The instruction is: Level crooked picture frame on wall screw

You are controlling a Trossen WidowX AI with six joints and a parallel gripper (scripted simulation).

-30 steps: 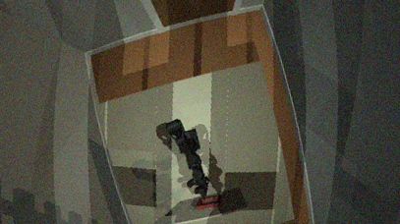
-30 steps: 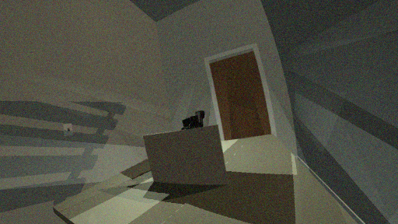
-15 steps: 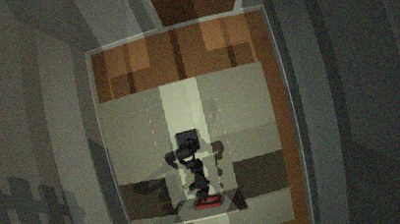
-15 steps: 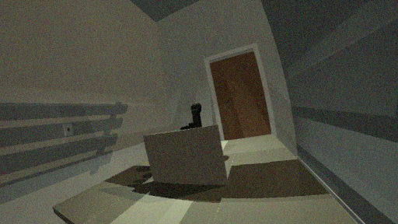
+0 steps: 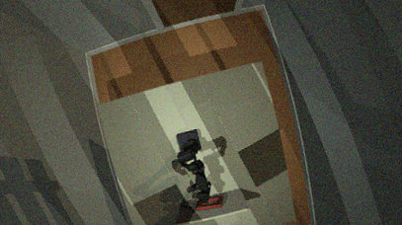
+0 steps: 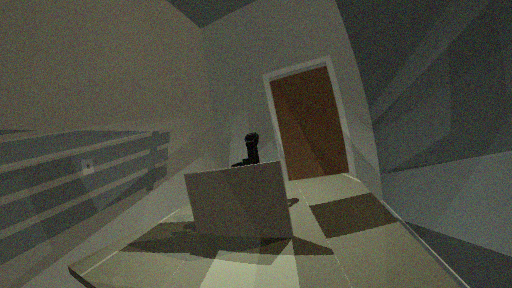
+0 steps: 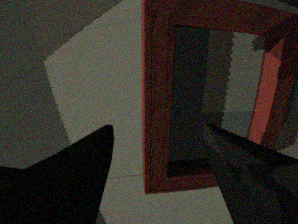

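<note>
Now: the picture frame 50 mm below my gripper tip, 50 mm ahead of it and 10 mm to the left of it. Round my gripper tip: wall panel: 60 mm below, 60 mm ahead, 10 mm to the left.
</note>
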